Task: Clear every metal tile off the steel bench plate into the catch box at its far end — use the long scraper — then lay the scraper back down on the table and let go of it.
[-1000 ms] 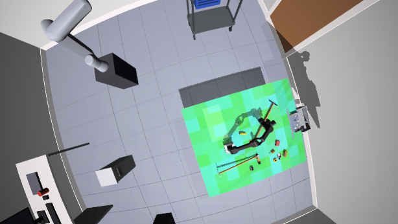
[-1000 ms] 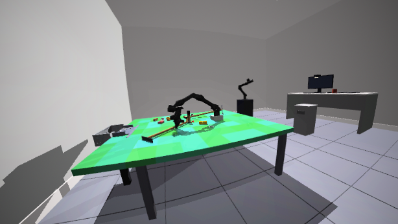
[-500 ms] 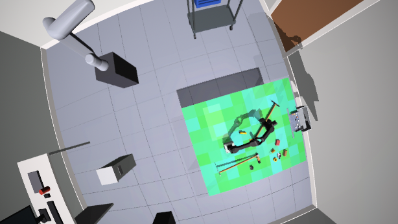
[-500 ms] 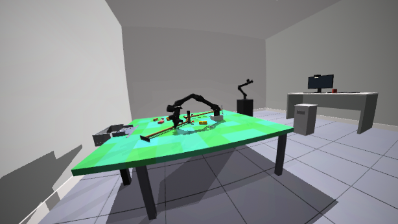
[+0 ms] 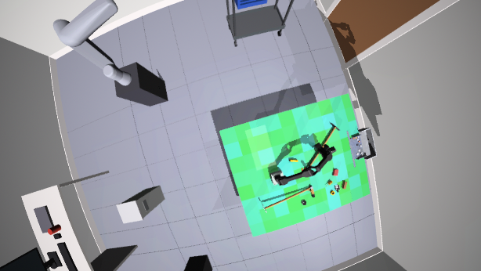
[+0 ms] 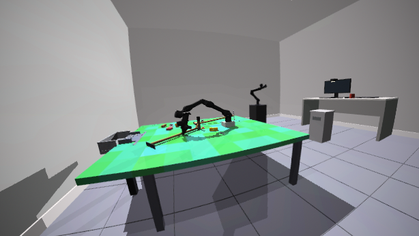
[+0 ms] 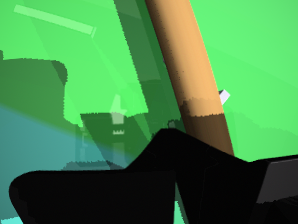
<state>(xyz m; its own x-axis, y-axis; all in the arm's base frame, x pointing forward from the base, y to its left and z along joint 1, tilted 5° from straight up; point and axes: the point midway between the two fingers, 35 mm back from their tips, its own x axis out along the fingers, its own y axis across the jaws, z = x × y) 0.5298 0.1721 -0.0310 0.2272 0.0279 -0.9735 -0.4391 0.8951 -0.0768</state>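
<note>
Now: gripper tip 3 cm short of the long scraper and 5 cm below it. From my gripper tip the other things lie so: red block 16 cm ahead, 33 cm to the right; then red-handled tool 23 cm behind, 22 cm to the right, 1 cm below; then yellow piece 32 cm behind, 5 cm to the right, 2 cm above.
</note>
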